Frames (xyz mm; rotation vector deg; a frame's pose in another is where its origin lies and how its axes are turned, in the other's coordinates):
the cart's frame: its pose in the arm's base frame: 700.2 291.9 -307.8 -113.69 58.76 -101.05
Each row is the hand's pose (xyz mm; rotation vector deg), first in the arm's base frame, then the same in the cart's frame.
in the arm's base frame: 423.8 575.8 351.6 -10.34 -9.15 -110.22
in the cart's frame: 298.9 -535.5 -464.4 94.07 40.35 20.10
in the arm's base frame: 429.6 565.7 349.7 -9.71 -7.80 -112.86
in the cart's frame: 304.3 -529.0 -456.1 92.11 42.93 19.54
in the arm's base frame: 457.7 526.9 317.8 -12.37 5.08 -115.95
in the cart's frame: 306.6 -490.1 -413.8 80.96 44.72 24.57
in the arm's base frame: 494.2 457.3 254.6 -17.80 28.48 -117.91
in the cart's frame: 306.4 -412.1 -349.9 61.17 45.42 33.23
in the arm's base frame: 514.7 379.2 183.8 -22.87 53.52 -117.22
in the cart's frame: 306.3 -318.3 -297.6 39.98 45.55 41.09
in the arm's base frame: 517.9 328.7 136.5 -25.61 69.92 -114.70
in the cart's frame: 305.2 -253.5 -273.0 26.22 45.07 45.94
